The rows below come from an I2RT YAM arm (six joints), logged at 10 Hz.
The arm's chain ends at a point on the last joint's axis. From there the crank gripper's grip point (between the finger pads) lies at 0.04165 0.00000 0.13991 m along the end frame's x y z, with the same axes.
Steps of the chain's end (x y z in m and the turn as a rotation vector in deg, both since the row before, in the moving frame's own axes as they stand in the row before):
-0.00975 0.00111 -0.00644 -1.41 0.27 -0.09
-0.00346 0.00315 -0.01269 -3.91 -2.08 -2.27
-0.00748 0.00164 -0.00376 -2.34 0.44 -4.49
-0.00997 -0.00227 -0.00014 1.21 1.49 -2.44
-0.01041 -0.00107 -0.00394 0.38 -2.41 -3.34
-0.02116 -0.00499 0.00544 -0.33 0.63 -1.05
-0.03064 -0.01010 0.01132 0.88 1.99 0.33
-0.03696 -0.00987 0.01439 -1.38 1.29 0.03
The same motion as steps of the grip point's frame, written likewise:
-0.00909 0.00448 -0.00668 -1.41 0.27 -0.09
-0.00840 0.01119 -0.01154 -3.91 -2.08 -2.27
-0.00631 0.00404 -0.00413 -2.34 0.44 -4.49
-0.00645 -0.00706 -0.00132 1.21 1.49 -2.44
-0.01642 -0.00426 -0.00232 0.38 -2.41 -3.34
-0.01962 -0.00496 0.00497 -0.33 0.63 -1.05
-0.02580 -0.01198 0.00977 0.88 1.99 0.33
-0.03382 -0.00649 0.01338 -1.38 1.29 0.03

